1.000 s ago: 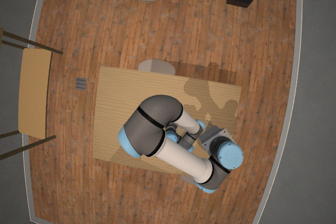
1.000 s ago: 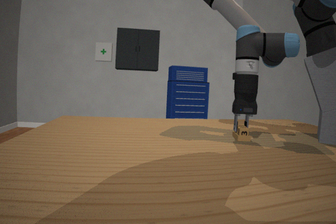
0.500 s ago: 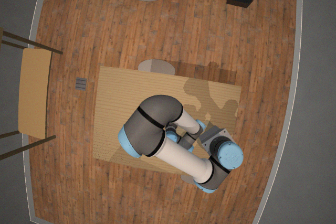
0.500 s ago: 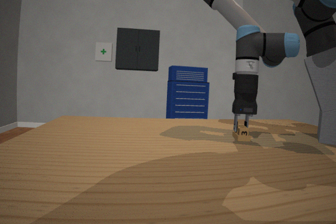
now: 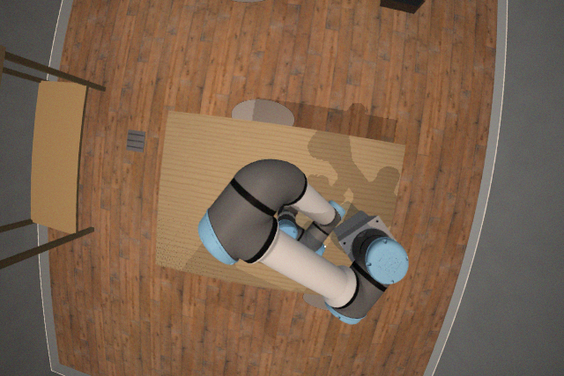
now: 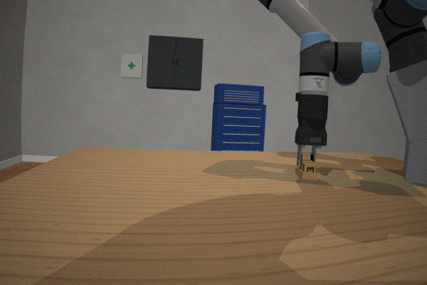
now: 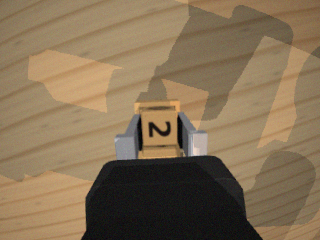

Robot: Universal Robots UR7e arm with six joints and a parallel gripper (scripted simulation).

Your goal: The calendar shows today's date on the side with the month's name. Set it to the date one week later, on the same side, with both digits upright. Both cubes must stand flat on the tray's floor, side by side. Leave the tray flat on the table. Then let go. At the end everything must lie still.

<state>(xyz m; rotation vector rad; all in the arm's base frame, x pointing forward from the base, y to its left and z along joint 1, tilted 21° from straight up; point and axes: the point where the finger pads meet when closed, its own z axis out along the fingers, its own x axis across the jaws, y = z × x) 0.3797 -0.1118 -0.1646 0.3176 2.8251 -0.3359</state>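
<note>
The wooden date cube lies 10 mm below my hand. From my hand the other things lie so: wooden calendar tray: 30 mm below, 20 mm to the left.
</note>
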